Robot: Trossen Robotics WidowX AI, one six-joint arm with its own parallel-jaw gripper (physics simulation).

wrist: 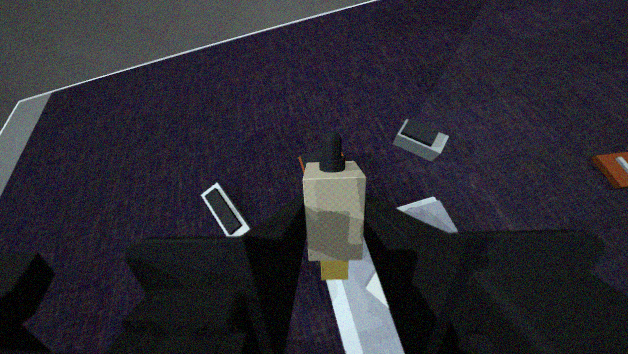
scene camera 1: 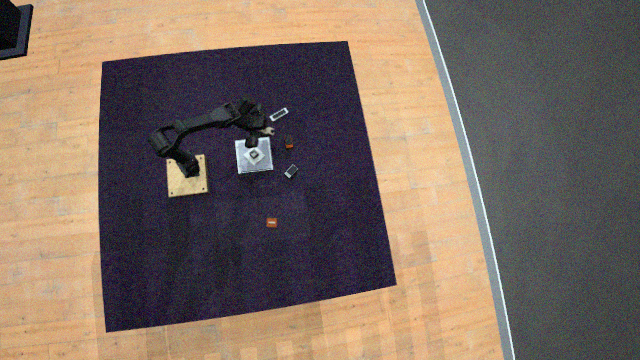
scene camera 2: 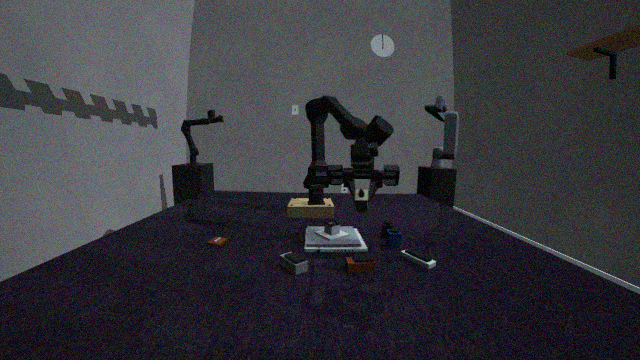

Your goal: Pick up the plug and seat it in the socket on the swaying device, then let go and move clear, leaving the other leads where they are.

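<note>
The beige plug point(scene camera 1: 268, 131) point(scene camera 2: 361, 190) point(wrist: 334, 220), with a black cable stub and a yellow tip, is held between the fingers of my gripper point(scene camera 2: 361, 196) point(wrist: 332, 198). My gripper is shut on it and holds it in the air, clearly above the mat. The device point(scene camera 1: 242, 150) point(scene camera 2: 314, 240) point(wrist: 427, 212) is a grey plate on a white base. Its socket block point(scene camera 1: 254, 154) point(scene camera 2: 332, 228) stands on a pale square plate. In the wrist view the plug's yellow tip overlaps the device's edge, and my fingers hide the socket block.
A white-framed piece point(scene camera 1: 273, 119) point(scene camera 2: 425, 263) point(wrist: 241, 231), a grey box point(scene camera 1: 291, 171) point(scene camera 2: 294, 265) point(wrist: 417, 148), an orange box point(scene camera 1: 289, 145) point(scene camera 2: 361, 266) and a blue block point(scene camera 2: 394, 238) lie around the device. A flat orange piece point(scene camera 1: 271, 223) point(scene camera 2: 218, 241) point(wrist: 611, 170) lies farther off.
</note>
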